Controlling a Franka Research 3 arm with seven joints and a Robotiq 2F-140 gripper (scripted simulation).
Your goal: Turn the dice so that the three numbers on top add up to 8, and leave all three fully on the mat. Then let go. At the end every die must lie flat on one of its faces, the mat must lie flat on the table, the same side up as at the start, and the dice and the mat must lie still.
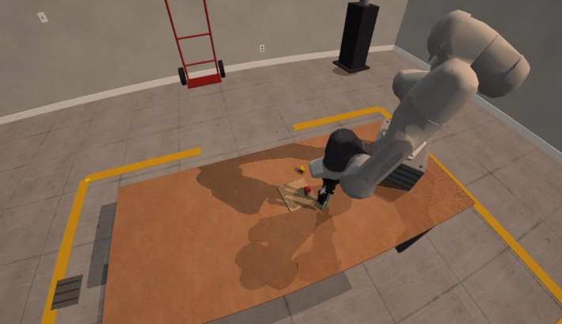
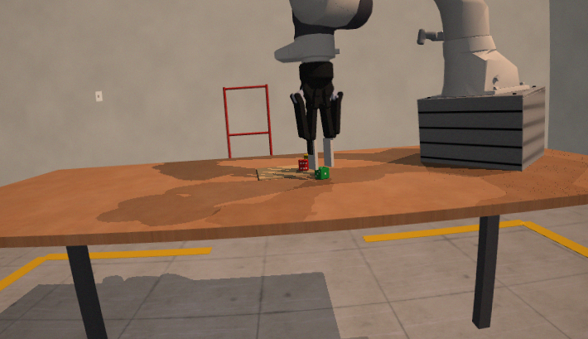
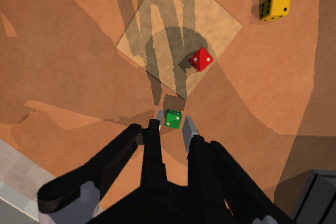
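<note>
Right now my hand is 40 mm above the green die. The rest, counted from my hand: red die (100 mm to the right, 40 mm below, 20 mm ahead); tan mat (110 mm to the right, 70 mm ahead, 50 mm below); yellow die (220 mm to the right, 40 mm below, 20 mm behind).
</note>
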